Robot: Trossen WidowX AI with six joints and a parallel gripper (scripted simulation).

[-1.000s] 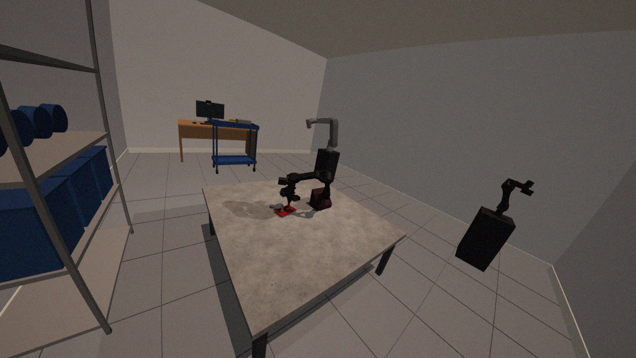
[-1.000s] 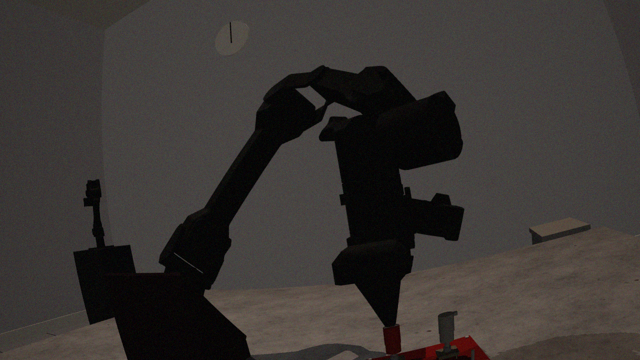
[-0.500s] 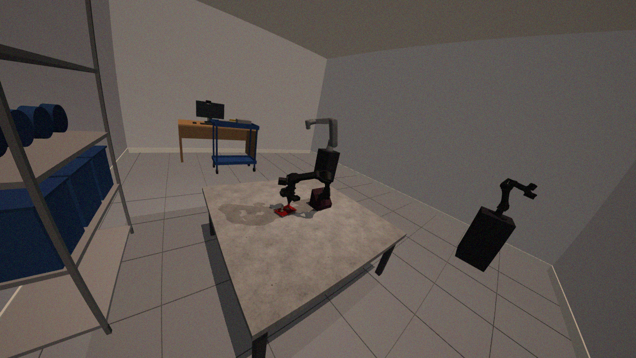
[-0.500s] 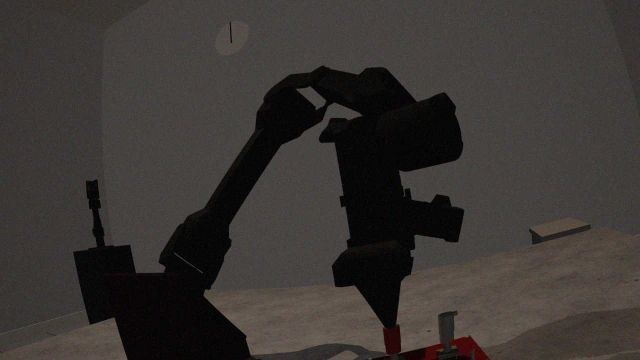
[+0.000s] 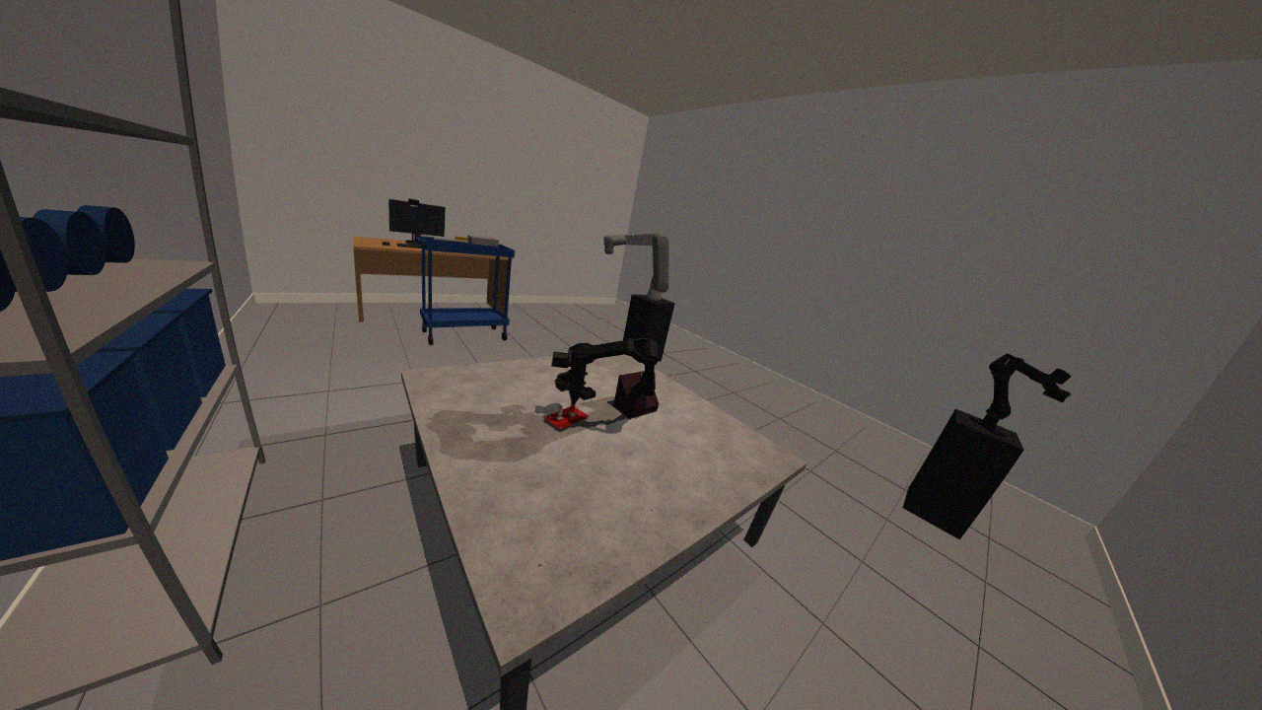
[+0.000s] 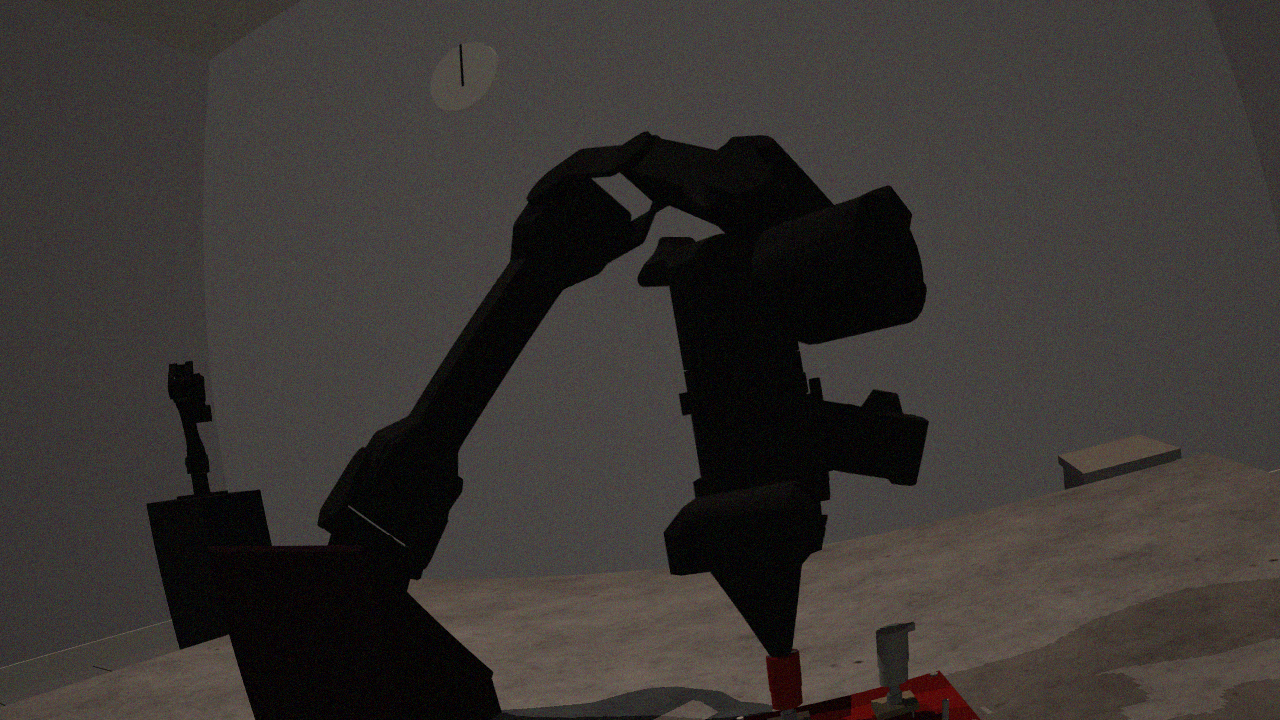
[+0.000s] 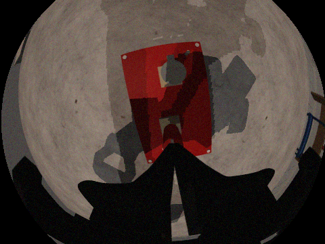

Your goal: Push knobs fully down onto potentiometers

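Now: the red knob 1 cm below my gripper tip. From my gripper tip the other things lie so: grey knob: 6 cm ahead, 1 cm below.
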